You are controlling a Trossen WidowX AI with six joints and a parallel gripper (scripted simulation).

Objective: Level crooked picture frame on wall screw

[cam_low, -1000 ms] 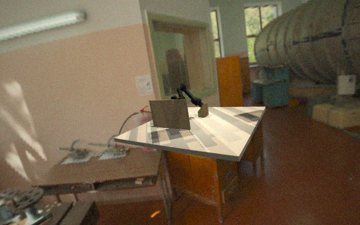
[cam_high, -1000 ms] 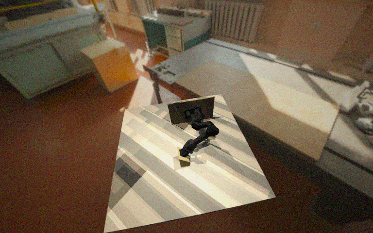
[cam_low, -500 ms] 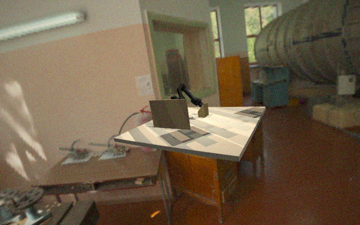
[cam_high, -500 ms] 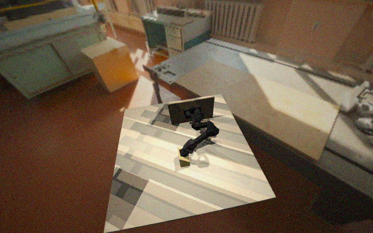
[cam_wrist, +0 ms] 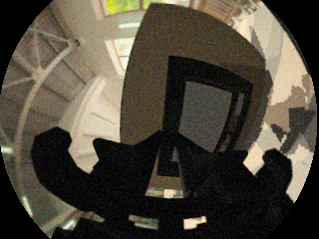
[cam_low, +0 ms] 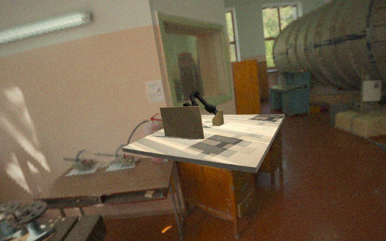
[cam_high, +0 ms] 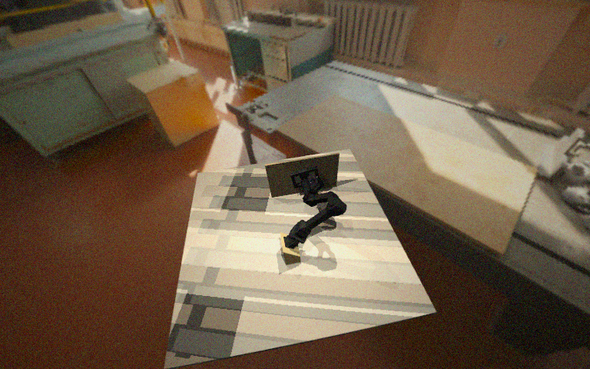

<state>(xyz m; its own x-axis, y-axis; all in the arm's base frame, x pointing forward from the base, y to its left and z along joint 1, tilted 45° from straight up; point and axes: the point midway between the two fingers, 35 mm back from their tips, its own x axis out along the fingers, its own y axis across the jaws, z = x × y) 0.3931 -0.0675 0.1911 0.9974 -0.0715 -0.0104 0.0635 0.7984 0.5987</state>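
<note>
Right now the black picture frame is 10 mm to the right of my gripper tip and 50 mm below it. Round my gripper tip: tan wall board (20 mm ahead, 10 mm to the right, 70 mm below).
</note>
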